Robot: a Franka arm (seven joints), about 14 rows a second.
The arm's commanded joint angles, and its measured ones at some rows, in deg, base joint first. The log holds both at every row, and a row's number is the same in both.
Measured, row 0: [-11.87, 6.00, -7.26, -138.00, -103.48, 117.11, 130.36]
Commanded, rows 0 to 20: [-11.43, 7.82, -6.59, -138.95, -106.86, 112.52, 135.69]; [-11.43, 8.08, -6.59, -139.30, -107.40, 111.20, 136.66]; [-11.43, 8.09, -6.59, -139.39, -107.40, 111.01, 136.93]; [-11.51, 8.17, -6.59, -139.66, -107.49, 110.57, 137.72]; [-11.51, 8.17, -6.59, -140.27, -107.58, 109.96, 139.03]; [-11.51, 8.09, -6.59, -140.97, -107.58, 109.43, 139.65]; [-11.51, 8.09, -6.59, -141.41, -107.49, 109.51, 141.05]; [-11.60, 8.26, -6.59, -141.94, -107.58, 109.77, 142.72]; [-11.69, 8.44, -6.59, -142.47, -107.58, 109.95, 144.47]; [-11.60, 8.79, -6.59, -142.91, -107.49, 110.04, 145.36]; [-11.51, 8.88, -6.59, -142.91, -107.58, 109.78, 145.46]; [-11.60, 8.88, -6.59, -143.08, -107.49, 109.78, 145.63]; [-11.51, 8.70, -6.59, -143.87, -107.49, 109.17, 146.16]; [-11.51, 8.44, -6.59, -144.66, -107.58, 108.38, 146.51]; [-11.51, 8.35, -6.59, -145.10, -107.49, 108.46, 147.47]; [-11.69, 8.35, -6.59, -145.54, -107.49, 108.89, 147.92]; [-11.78, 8.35, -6.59, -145.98, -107.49, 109.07, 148.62]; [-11.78, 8.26, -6.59, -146.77, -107.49, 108.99, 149.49]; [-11.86, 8.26, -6.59, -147.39, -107.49, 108.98, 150.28]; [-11.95, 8.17, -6.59, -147.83, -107.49, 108.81, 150.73]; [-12.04, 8.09, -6.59, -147.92, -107.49, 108.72, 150.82]
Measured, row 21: [-11.66, 9.17, -6.99, -146.13, -106.08, 110.04, 148.70]
